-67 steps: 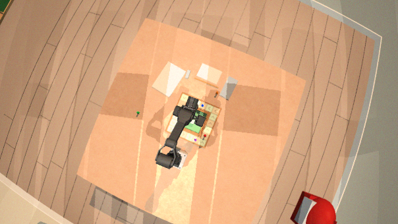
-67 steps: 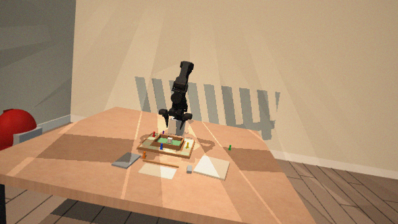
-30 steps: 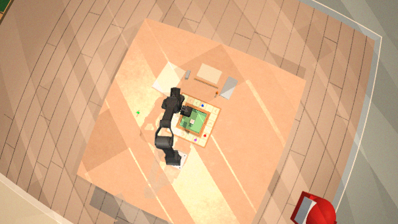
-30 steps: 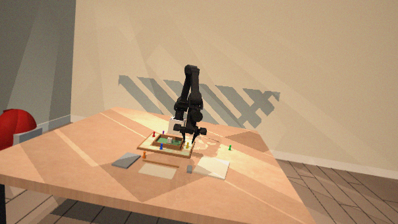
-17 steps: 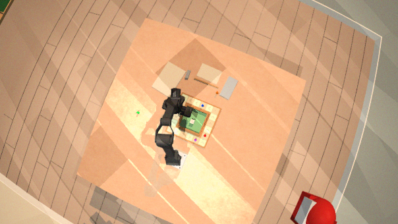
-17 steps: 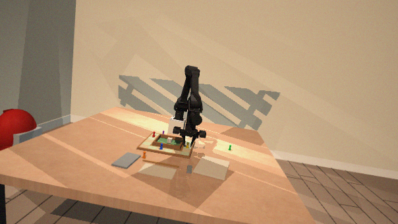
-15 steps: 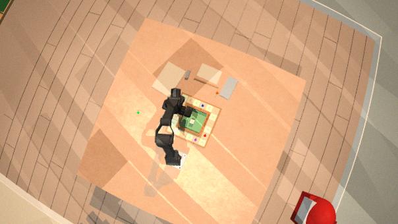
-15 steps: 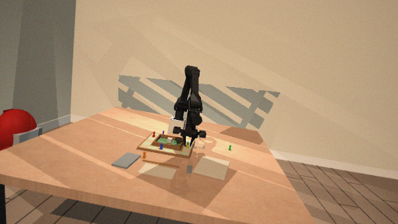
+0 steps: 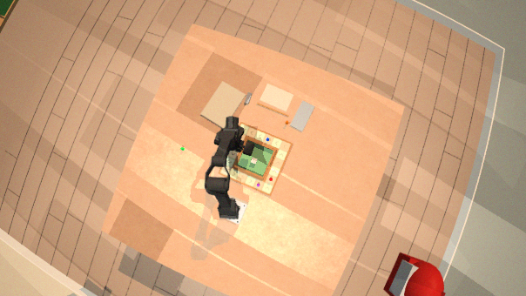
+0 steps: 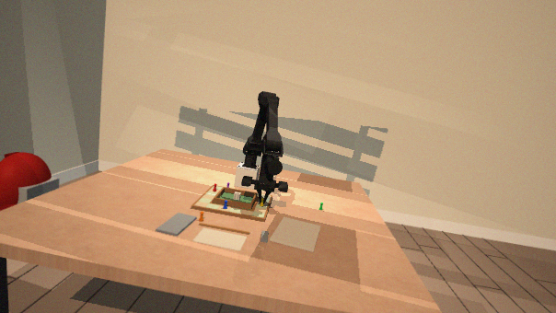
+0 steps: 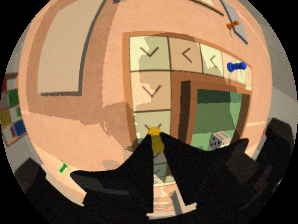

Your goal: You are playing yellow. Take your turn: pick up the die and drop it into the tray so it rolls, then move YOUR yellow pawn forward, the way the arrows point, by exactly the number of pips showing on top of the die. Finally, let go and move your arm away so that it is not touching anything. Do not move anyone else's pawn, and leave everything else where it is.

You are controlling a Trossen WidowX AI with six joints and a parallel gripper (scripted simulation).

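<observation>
My gripper tip is now 3 cm past the white die and 11 cm to the left of it. Round my gripper tip: yellow pawn (1 cm above); blue pawn (9 cm ahead, 13 cm to the right); green tray (2 cm behind, 11 cm to the right, 2 cm below).
</observation>
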